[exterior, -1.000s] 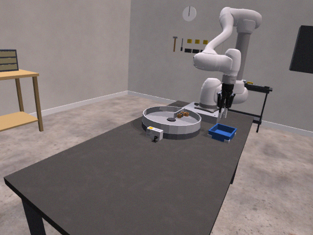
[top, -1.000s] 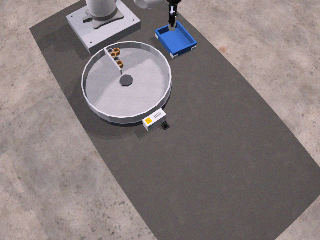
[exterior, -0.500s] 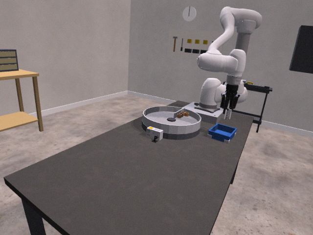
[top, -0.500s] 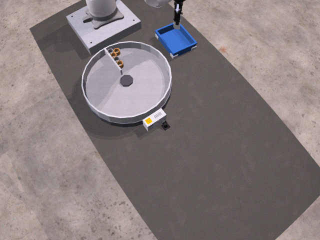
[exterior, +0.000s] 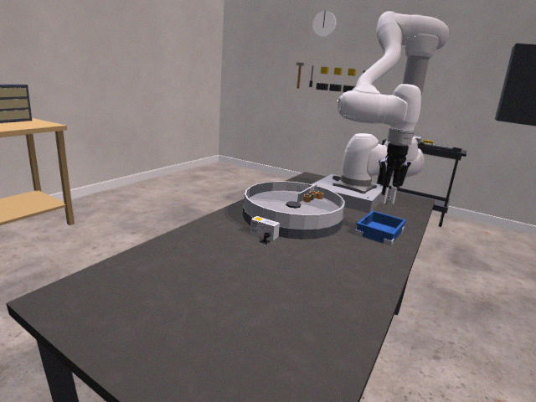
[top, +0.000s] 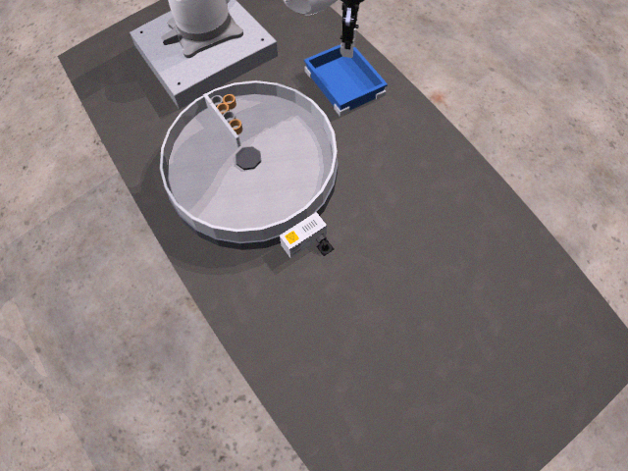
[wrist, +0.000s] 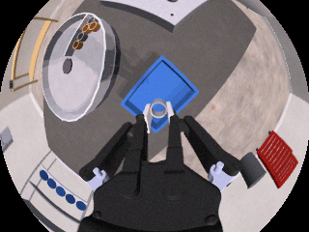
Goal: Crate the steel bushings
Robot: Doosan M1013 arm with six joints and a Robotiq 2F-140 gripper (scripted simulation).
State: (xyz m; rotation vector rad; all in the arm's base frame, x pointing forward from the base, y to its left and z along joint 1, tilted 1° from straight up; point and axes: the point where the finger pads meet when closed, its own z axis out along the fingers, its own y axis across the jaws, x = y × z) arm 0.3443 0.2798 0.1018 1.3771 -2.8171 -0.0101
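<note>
Now: hand 14 cm above the blue crate. From my hand the other things lie so: round turning table: 13 cm ahead, 35 cm to the right, 11 cm below.
</note>
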